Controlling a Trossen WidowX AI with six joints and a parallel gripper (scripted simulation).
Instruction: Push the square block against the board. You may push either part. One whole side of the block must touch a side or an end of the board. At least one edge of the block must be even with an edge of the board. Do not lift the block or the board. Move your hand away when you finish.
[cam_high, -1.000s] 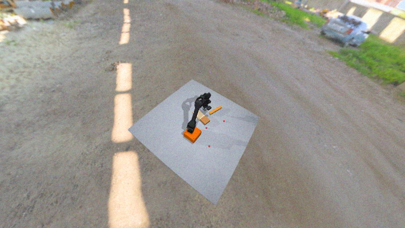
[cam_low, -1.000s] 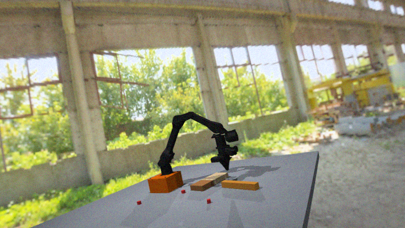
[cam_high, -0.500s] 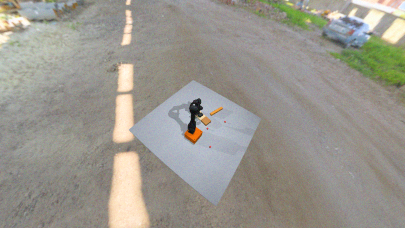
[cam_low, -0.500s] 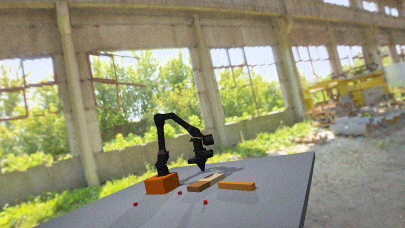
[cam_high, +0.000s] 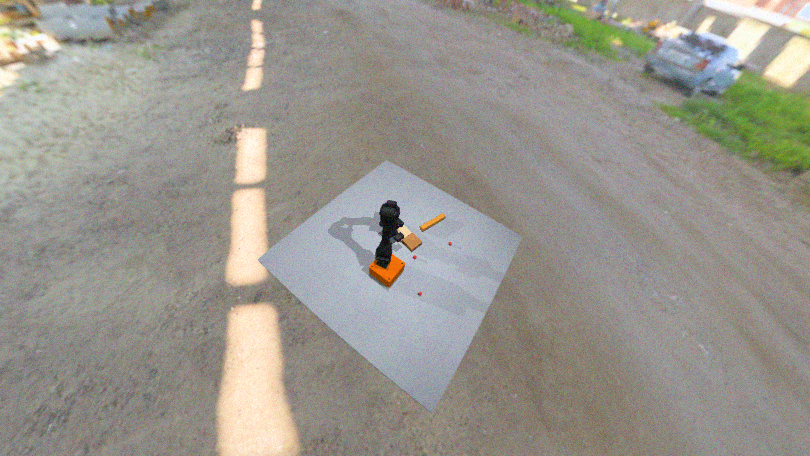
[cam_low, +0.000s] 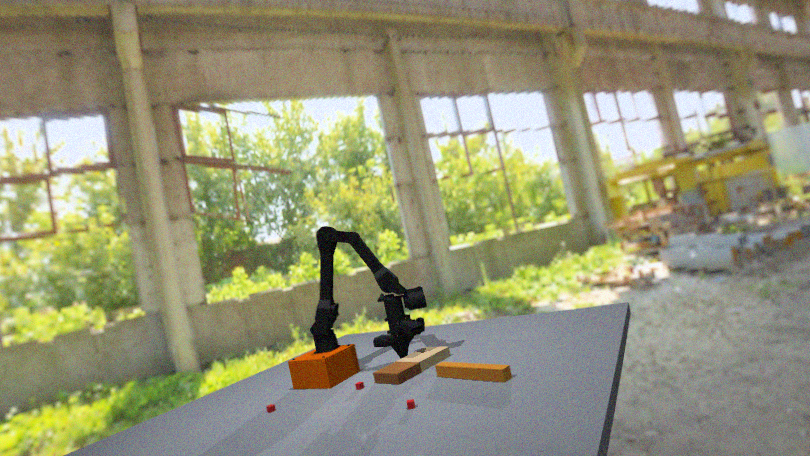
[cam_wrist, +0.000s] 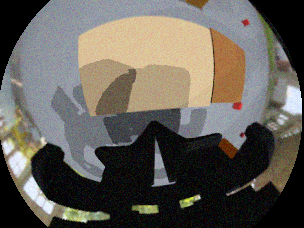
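My gripper tip is now 7 cm short of the pale tan flat block, 2 cm to the left of it and 1 cm below it. From my gripper tip the other things lie so: long orange board 27 cm ahead, 20 cm to the right, 1 cm above; brown square block 14 cm to the right, 3 cm ahead, 1 cm above.
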